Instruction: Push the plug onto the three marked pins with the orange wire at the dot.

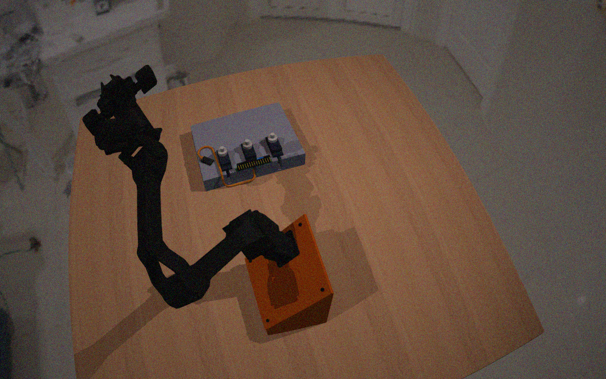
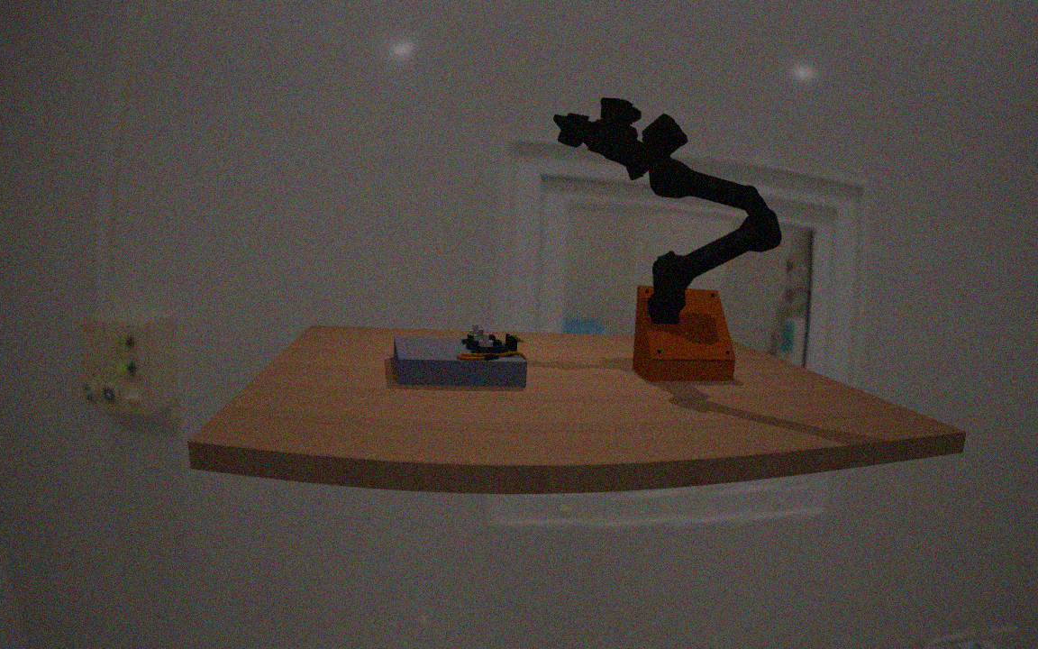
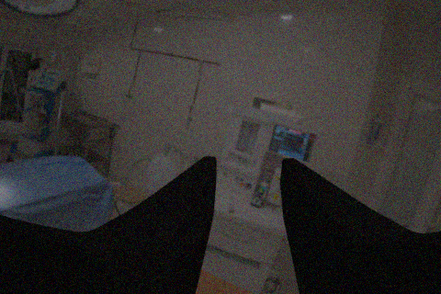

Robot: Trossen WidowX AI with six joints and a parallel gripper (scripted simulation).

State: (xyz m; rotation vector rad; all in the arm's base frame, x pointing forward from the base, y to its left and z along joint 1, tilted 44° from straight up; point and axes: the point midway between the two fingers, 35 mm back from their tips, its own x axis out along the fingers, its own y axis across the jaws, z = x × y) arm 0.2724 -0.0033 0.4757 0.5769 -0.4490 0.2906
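The blue band lies 20 mm ahead of my gripper tip, 360 mm to the right of it and 410 mm below it. From my gripper tip the other things lie so: green strip 20 mm ahead, 340 mm to the right, 440 mm below; then white dot 20 mm ahead, 350 mm to the right, 410 mm below; then grey-blue holder 180 mm ahead, 330 mm to the right, 460 mm below.
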